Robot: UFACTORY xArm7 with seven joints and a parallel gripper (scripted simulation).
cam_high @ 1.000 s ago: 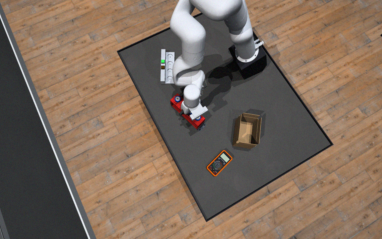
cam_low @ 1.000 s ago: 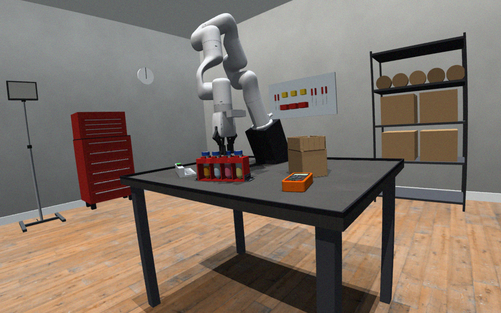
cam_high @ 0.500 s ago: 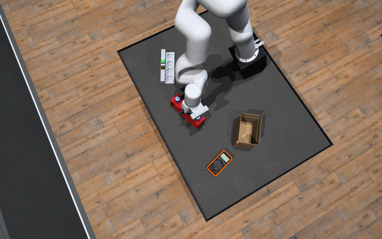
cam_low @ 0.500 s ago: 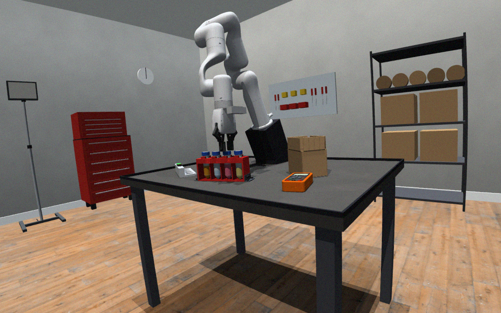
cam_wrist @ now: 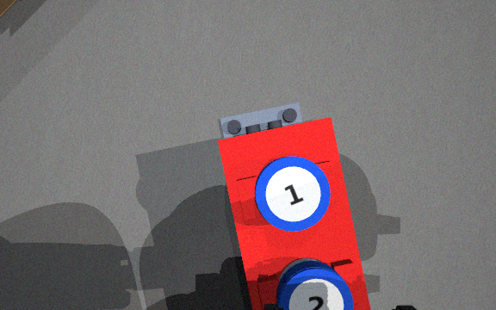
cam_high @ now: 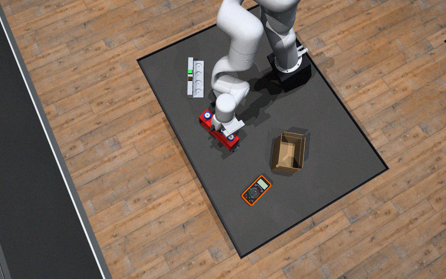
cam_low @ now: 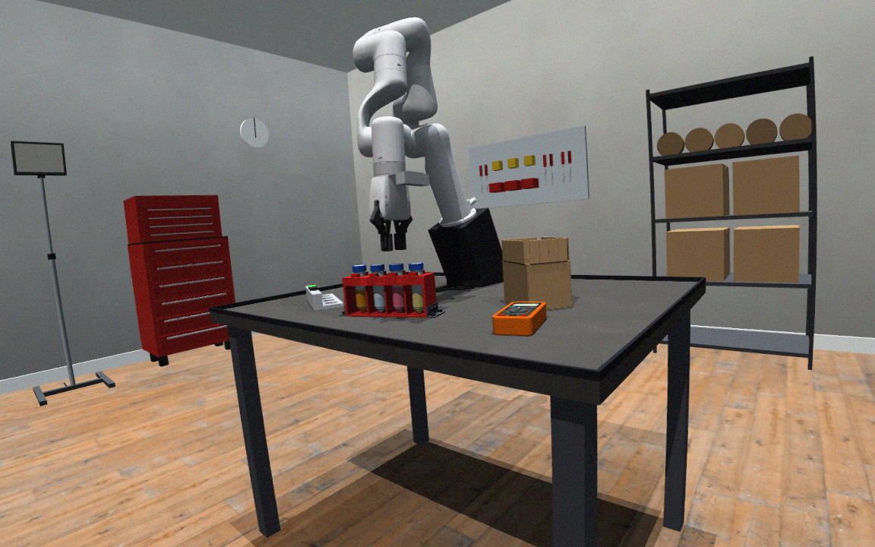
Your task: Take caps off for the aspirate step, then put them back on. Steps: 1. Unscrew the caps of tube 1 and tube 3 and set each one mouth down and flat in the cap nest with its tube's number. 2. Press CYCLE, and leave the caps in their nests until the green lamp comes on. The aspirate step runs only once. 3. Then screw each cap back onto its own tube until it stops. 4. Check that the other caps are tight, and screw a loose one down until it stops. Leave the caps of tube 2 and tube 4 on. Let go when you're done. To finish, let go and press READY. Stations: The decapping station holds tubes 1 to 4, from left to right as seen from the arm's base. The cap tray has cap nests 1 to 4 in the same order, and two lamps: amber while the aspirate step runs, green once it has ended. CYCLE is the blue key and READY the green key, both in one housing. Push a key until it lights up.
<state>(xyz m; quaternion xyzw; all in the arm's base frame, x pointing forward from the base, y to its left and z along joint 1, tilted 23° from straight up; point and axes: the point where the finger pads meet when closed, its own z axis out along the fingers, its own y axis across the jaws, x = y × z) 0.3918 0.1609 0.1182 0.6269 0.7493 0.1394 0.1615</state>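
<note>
Now: hand 12 cm past the green key, 21 cm to the left of it and 11 cm above it. Round my hand: blue key (12 cm behind, 16 cm to the right, 11 cm below); then key housing (10 cm behind, 18 cm to the right, 12 cm below); then orange multimeter (4 cm behind, 32 cm to the left, 15 cm below).
</note>
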